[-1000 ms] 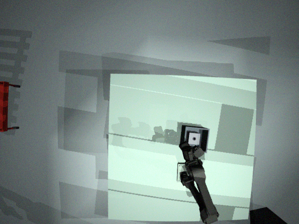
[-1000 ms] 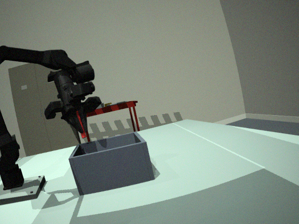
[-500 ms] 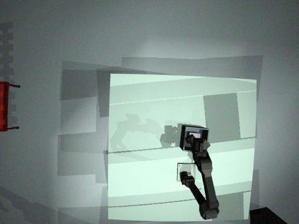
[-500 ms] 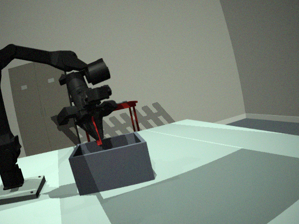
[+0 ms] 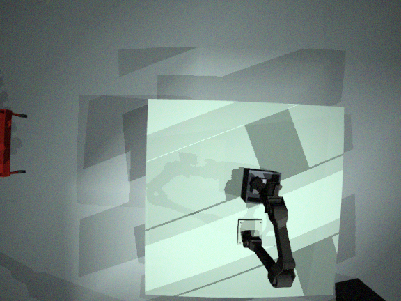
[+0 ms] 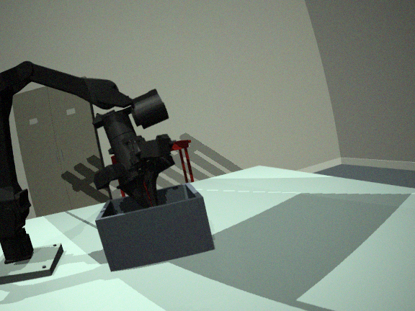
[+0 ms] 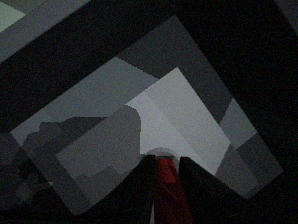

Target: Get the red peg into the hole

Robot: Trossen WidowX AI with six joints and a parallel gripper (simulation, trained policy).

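My gripper tip is 1 cm past the red peg, 1 cm to the right of it and 3 cm below it. From my gripper tip the other things lie so: grey box 1 cm to the left, 5 cm below.
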